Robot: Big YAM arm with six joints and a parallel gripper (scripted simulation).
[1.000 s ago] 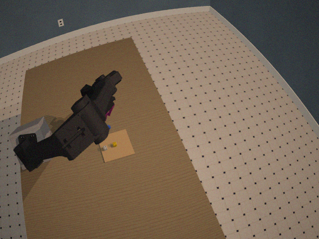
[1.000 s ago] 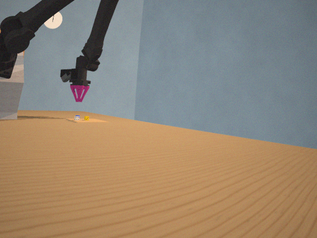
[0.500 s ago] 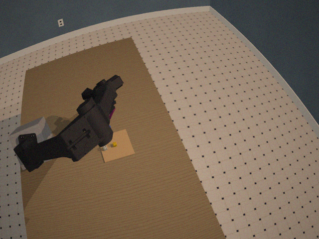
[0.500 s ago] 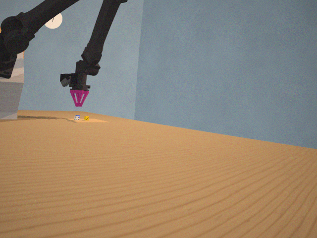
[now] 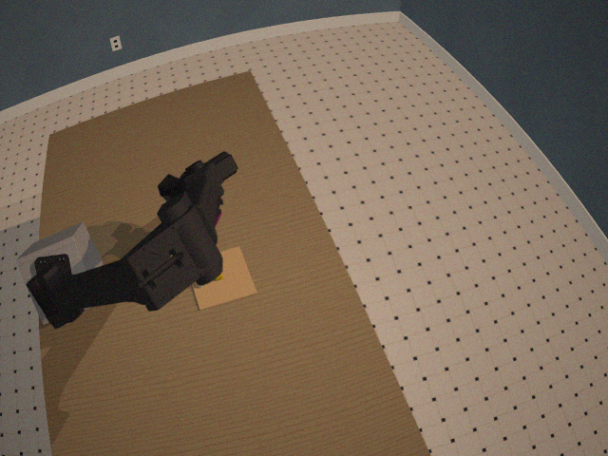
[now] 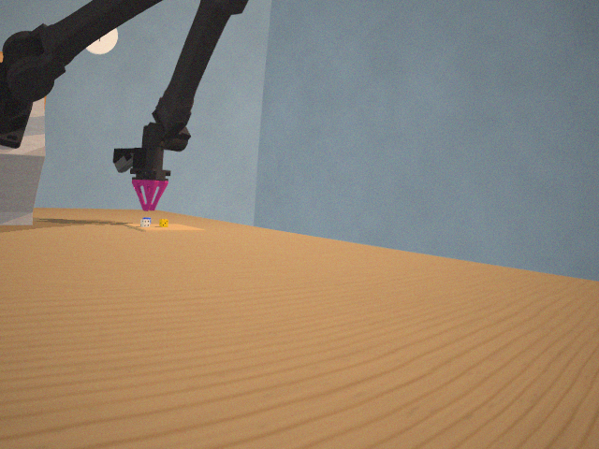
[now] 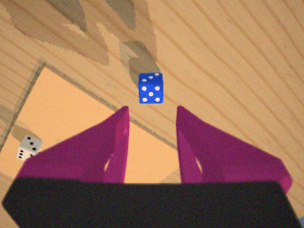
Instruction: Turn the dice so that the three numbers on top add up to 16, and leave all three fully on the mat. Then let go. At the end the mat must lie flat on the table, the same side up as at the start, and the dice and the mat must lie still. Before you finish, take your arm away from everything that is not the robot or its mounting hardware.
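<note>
The blue die lies 30 mm below my hand. Also, from my hand: mat: 10 mm ahead, 100 mm to the right, 40 mm below; then white die: 40 mm behind, 110 mm to the right, 30 mm below; then yellow die: 10 mm ahead, 100 mm to the right, 30 mm below.
</note>
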